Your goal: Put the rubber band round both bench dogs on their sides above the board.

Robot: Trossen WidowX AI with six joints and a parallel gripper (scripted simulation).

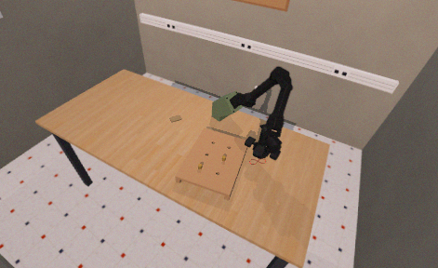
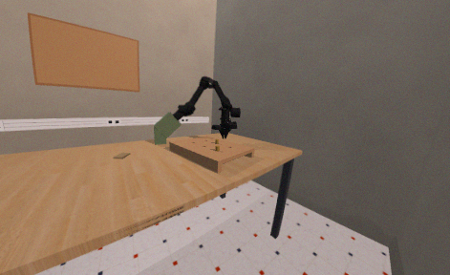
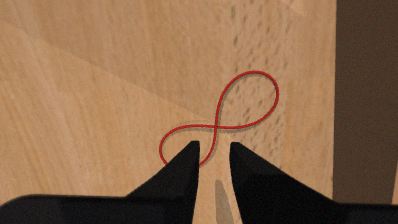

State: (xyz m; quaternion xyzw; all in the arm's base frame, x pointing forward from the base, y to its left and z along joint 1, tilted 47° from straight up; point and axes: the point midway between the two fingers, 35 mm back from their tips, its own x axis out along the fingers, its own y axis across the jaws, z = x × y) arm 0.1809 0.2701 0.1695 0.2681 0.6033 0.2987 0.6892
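My gripper is now 18 cm to the left of the wooden board, 17 cm short of it and 4 cm above it. Also, from my hand: small tan piece 61 cm to the right, 7 cm below, 5 cm ahead.
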